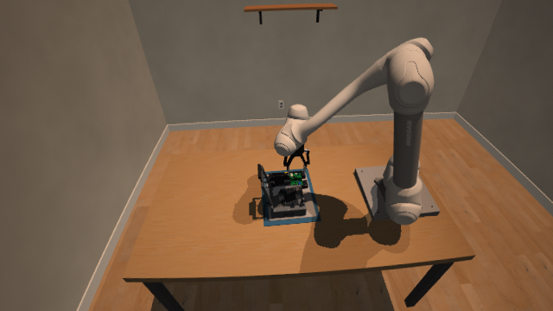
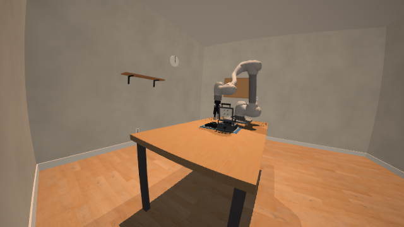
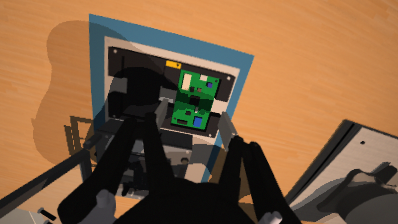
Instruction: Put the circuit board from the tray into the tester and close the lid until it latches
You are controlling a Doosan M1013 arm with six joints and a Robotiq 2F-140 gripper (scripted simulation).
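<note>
Right now the green circuit board is 70 mm below my hand. Round my hand: dark block 230 mm to the left, 10 mm below; tester lid 190 mm ahead, 170 mm to the left, 90 mm above.
</note>
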